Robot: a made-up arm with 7 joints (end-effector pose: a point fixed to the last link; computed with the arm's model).
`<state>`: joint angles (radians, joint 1 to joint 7).
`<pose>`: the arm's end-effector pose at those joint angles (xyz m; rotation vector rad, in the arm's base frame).
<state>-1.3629 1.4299 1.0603 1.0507 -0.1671 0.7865 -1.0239</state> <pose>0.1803 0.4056 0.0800 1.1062 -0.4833 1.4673</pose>
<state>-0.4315 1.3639 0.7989 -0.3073 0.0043 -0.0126 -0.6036</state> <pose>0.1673 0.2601 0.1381 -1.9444 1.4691 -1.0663</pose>
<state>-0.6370 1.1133 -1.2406 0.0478 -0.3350 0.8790 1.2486</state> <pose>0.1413 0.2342 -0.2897 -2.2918 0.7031 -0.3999</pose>
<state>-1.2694 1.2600 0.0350 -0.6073 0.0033 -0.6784 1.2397</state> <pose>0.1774 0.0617 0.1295 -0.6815 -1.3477 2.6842</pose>
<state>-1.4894 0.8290 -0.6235 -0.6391 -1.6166 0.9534 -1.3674</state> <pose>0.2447 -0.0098 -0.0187 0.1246 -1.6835 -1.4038</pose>
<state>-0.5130 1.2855 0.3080 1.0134 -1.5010 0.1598 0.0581</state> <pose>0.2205 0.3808 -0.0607 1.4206 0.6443 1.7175</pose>
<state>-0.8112 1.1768 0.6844 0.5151 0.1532 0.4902 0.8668</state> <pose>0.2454 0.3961 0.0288 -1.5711 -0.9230 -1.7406</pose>
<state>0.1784 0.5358 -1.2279 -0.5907 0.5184 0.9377 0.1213</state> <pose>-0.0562 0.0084 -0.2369 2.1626 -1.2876 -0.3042</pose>
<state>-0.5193 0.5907 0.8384 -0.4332 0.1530 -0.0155 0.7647</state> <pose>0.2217 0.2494 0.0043 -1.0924 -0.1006 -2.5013</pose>
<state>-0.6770 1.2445 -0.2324 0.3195 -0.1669 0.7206 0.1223</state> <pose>0.2576 0.3098 -0.0992 -2.9351 0.1357 -0.6597</pose>
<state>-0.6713 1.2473 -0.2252 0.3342 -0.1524 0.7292 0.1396</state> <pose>0.2551 0.3144 -0.0990 -2.9060 0.0925 -0.6526</pose>
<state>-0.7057 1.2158 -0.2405 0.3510 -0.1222 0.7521 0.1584</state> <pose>0.2617 0.3100 -0.1033 -2.8881 0.0670 -0.6568</pose>
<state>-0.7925 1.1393 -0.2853 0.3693 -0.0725 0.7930 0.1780</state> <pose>0.2813 0.2917 -0.1111 -2.8837 0.0752 -0.6784</pose>
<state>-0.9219 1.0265 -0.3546 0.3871 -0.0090 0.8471 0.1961</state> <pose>0.3123 0.2575 -0.1158 -2.8817 0.1329 -0.7210</pose>
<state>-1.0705 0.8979 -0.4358 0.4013 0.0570 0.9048 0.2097</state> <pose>0.3469 0.2108 -0.1105 -2.8648 0.2399 -0.7850</pose>
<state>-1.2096 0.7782 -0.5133 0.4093 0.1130 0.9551 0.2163</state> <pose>0.3749 0.1613 -0.0956 -2.8270 0.3703 -0.8606</pose>
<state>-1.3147 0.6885 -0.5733 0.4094 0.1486 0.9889 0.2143</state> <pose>0.3915 0.1206 -0.0786 -2.7849 0.4909 -0.9276</pose>
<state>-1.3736 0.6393 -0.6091 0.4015 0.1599 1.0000 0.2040</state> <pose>0.3984 0.0956 -0.0670 -2.7610 0.5861 -0.9702</pose>
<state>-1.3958 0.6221 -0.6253 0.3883 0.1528 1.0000 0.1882</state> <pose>0.3999 0.0842 -0.0620 -2.7632 0.6506 -0.9843</pose>
